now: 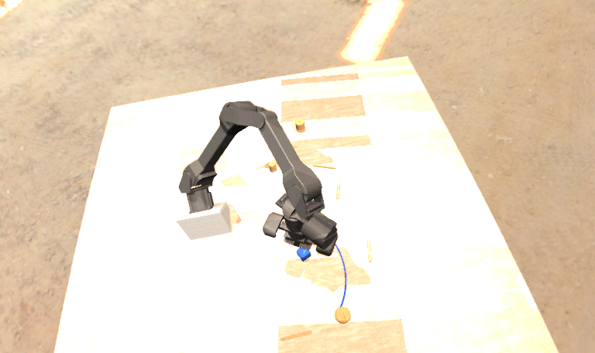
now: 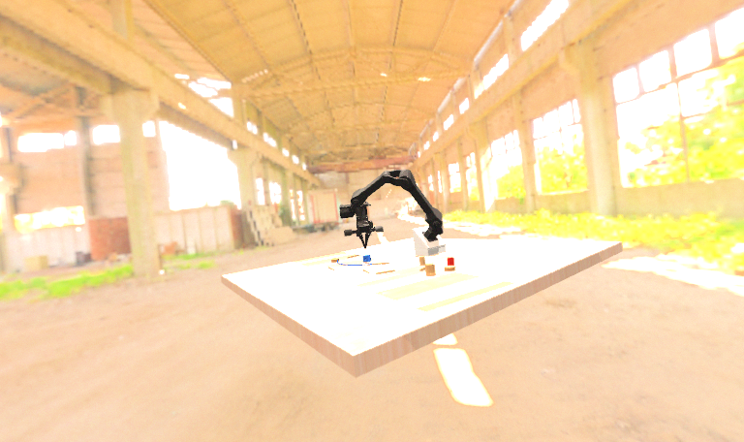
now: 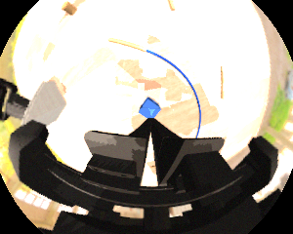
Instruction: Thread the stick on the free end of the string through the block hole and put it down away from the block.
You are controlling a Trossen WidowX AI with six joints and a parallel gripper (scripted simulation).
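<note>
My gripper tip is now 5 cm above the blue cube. Also, from my gripper tip: round wooden button: 6 cm ahead, 19 cm to the right, 5 cm below; then thin wooden stick: 3 cm ahead, 12 cm to the left, 6 cm below; then red cube: 4 cm behind, 48 cm to the left, 4 cm below.
</note>
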